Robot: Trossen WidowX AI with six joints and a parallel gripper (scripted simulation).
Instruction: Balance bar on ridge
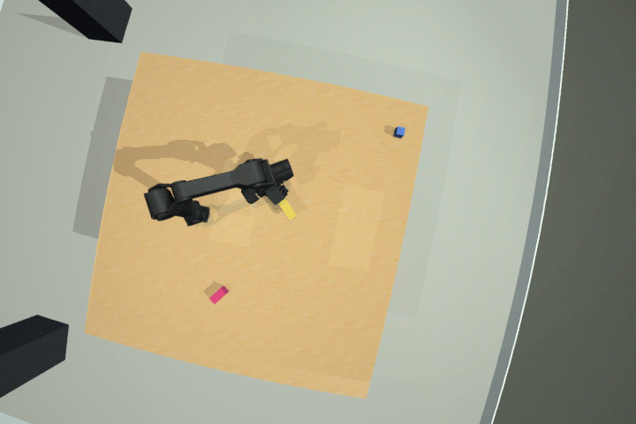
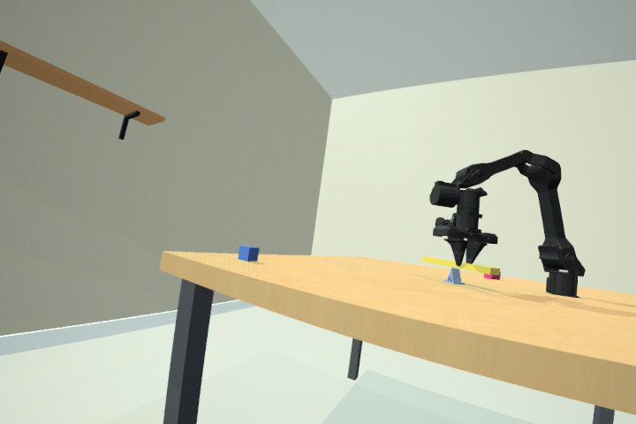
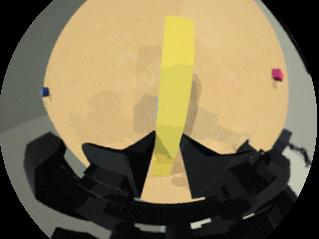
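Now: gripper tip 20 mm short of the yellow bar and 20 mm to the left of it. Also, from my gripper tip: pink block: 130 mm behind, 480 mm to the right, 30 mm below; blue cube: 460 mm ahead, 330 mm to the left, 30 mm below.
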